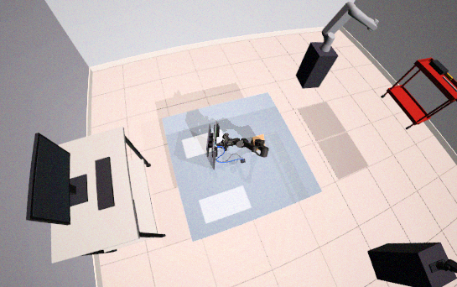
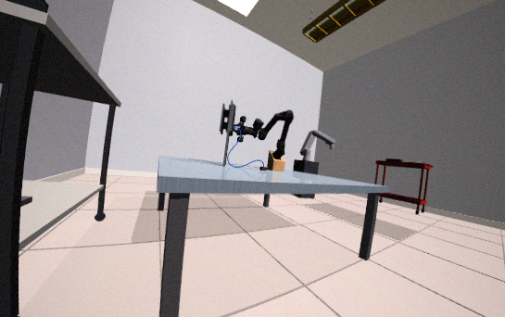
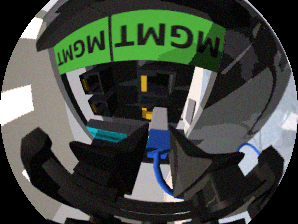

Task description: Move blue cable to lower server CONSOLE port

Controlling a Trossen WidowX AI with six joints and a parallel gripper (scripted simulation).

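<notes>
Right now my gripper tip is 1 cm short of the blue plug.
</notes>
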